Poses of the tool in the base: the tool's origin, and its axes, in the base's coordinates. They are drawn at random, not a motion.
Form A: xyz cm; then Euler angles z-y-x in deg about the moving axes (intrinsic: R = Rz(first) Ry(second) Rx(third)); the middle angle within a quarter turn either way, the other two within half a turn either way.
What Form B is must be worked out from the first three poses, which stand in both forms.
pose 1, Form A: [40.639, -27.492, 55.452, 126.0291, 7.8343, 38.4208]
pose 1, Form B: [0.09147, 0.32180, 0.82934, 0.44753, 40.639, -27.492, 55.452]
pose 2, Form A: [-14.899, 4.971, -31.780, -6.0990, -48.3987, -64.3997]
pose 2, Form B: [-0.50381, -0.32052, -0.25918, 0.75912, -14.899, 4.971, -31.780]
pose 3, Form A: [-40.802, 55.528, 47.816, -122.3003, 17.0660, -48.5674]
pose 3, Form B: [-0.07778, 0.42149, -0.76011, 0.48840, -40.802, 55.528, 47.816]
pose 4, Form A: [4.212, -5.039, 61.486, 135.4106, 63.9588, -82.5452]
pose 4, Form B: [0.58056, 0.36670, -0.72240, 0.08138, 4.212, -5.039, 61.486]
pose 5, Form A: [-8.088, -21.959, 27.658, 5.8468, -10.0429, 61.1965]
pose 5, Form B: [0.51024, -0.04938, 0.08823, 0.85407, -8.088, -21.959, 27.658]
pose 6, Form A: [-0.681, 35.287, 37.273, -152.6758, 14.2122, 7.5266]
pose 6, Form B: [0.13533, -0.03413, -0.96408, 0.22599, -0.681, 35.287, 37.273]
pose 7, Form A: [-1.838, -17.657, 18.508, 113.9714, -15.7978, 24.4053]
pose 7, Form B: [0.22670, 0.10238, 0.82764, 0.50313, -1.838, -17.657, 18.508]
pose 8, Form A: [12.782, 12.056, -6.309, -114.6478, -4.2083, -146.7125]
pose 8, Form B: [-0.52577, 0.80025, -0.25992, 0.12492, 12.782, 12.056, -6.309]
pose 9, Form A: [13.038, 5.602, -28.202, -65.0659, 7.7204, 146.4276]
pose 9, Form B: [0.81578, -0.49731, -0.20930, 0.20827, 13.038, 5.602, -28.202]
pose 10, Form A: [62.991, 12.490, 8.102, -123.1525, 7.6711, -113.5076]
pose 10, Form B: [-0.36494, 0.75131, -0.45444, 0.30957, 62.991, 12.490, 8.102]
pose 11, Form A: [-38.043, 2.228, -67.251, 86.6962, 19.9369, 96.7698]
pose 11, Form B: [0.45655, 0.58904, 0.35488, 0.56449, -38.043, 2.228, -67.251]
